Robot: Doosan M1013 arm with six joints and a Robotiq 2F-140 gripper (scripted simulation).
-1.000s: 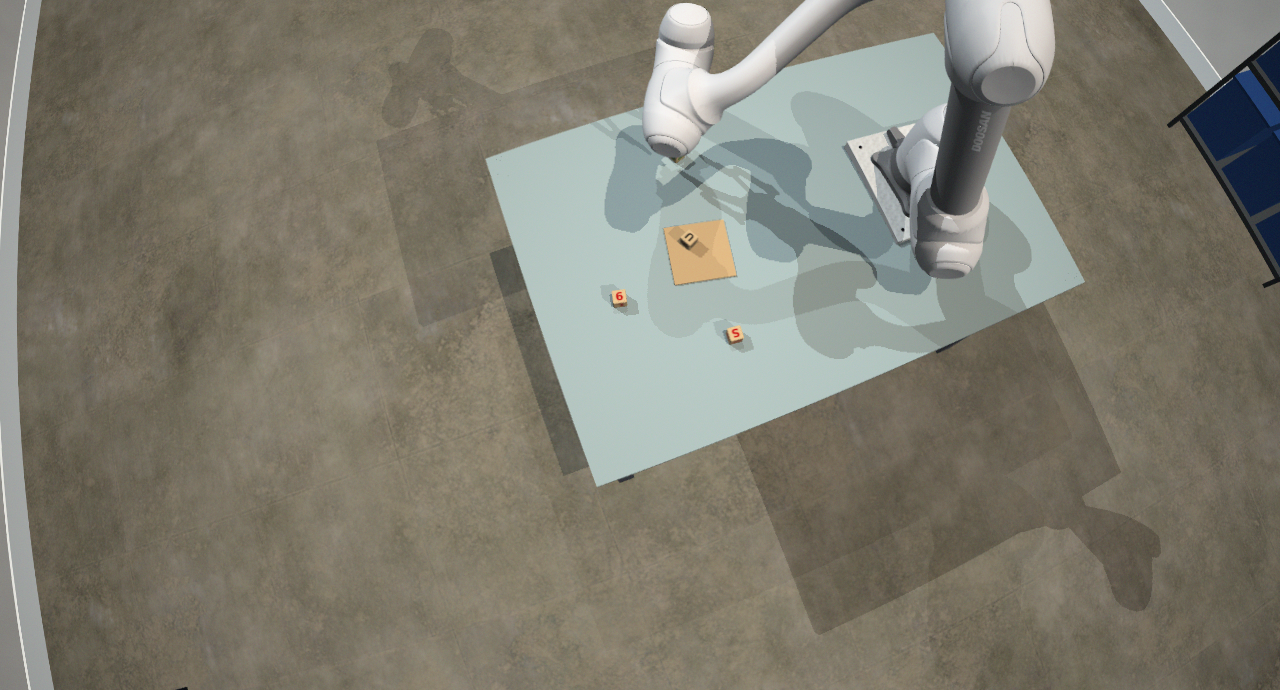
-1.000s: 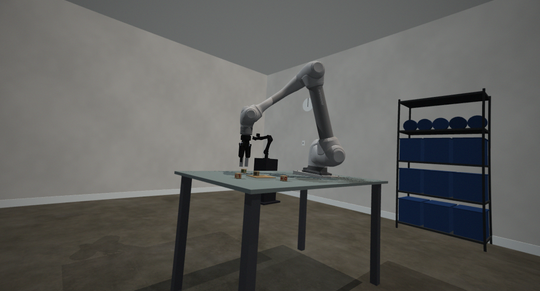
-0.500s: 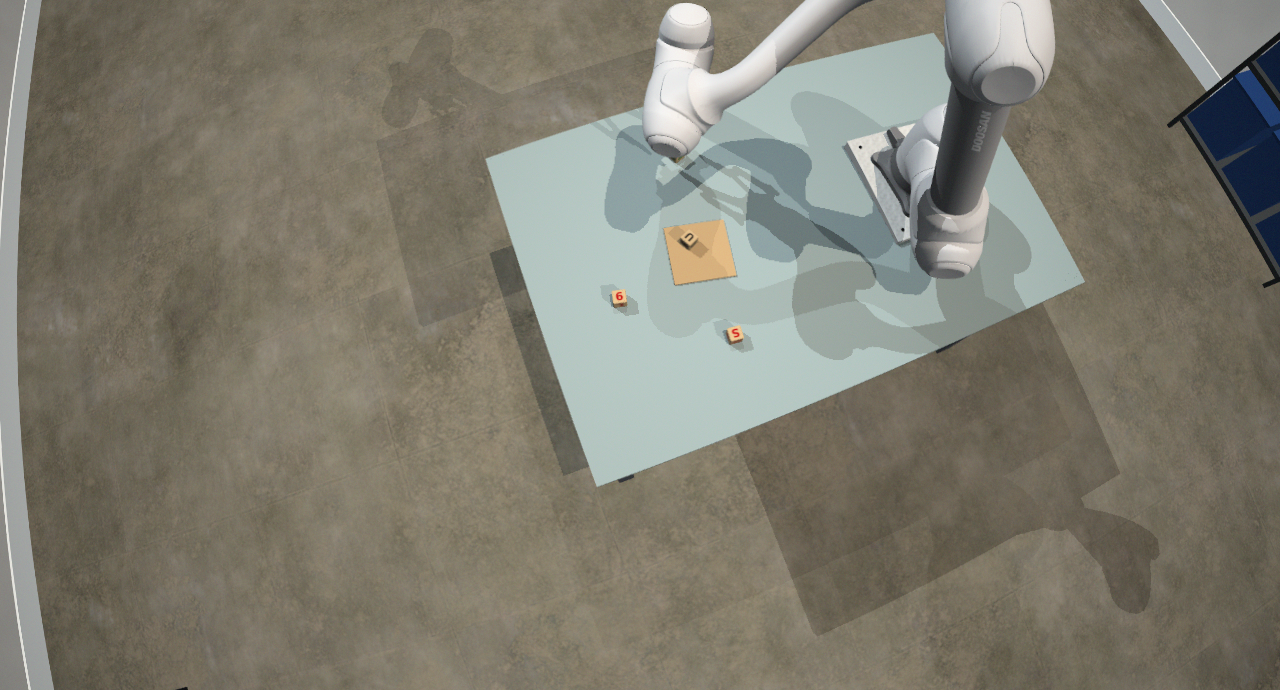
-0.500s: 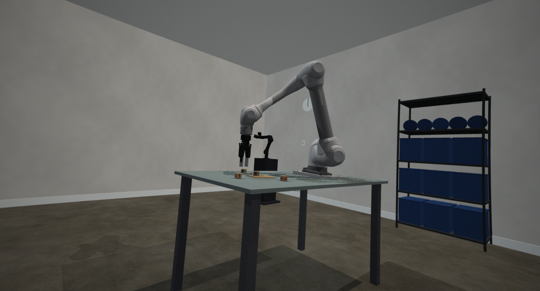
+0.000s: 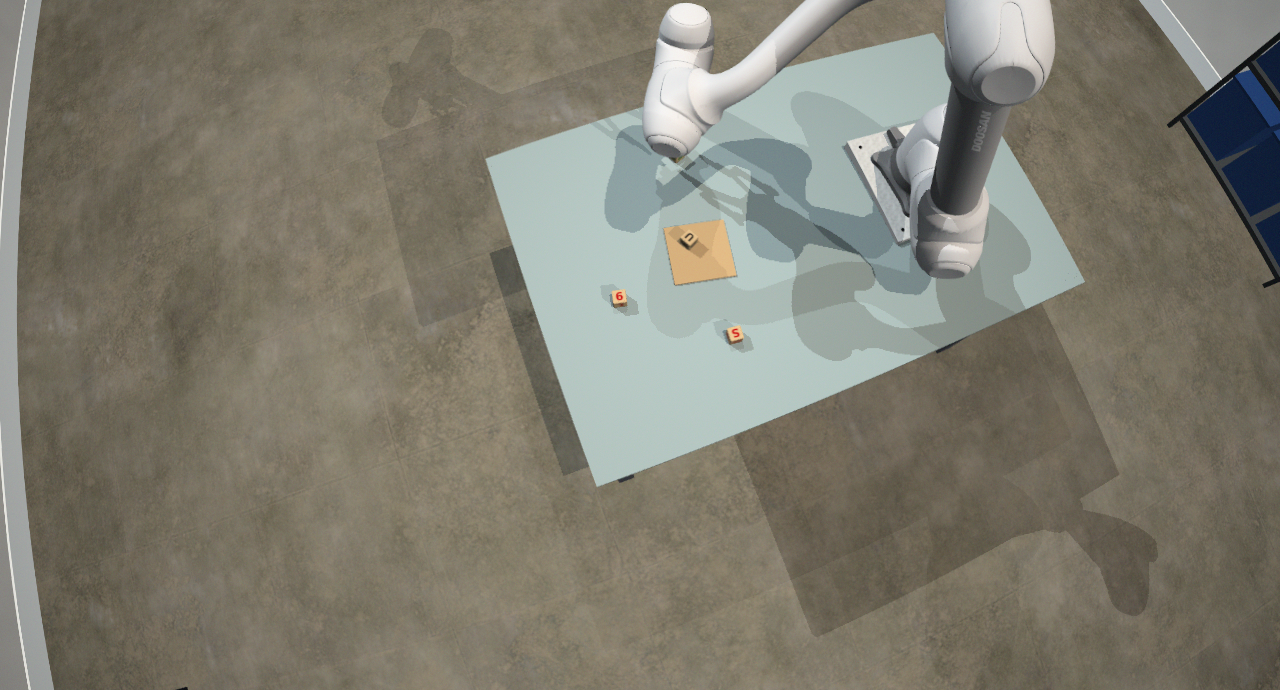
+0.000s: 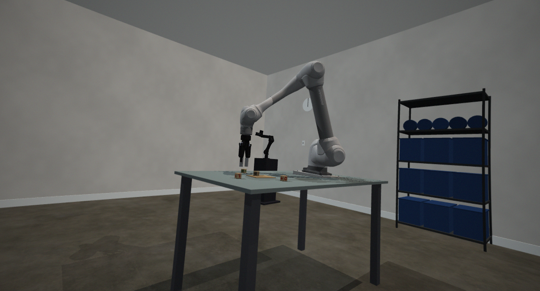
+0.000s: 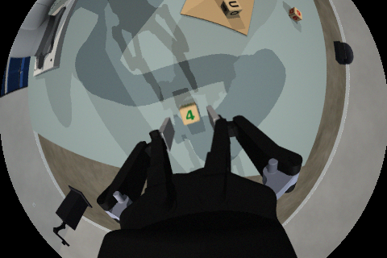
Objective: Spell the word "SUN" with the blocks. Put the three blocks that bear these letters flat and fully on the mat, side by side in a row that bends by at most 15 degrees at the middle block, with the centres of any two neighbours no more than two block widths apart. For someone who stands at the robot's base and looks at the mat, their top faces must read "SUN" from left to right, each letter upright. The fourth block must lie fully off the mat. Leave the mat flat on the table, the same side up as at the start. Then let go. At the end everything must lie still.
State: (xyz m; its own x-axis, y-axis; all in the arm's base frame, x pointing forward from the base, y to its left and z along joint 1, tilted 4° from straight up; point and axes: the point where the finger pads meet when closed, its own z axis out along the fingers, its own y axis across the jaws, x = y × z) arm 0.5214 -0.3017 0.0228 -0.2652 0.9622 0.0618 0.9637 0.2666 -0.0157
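My hand is 60 mm above the N block. From my hand the other things lie so: S block: 460 mm to the left, 90 mm ahead, 60 mm below; mat: 250 mm to the left, 70 mm below, 70 mm ahead; 6 block: 280 mm to the left, 280 mm ahead, 60 mm below.
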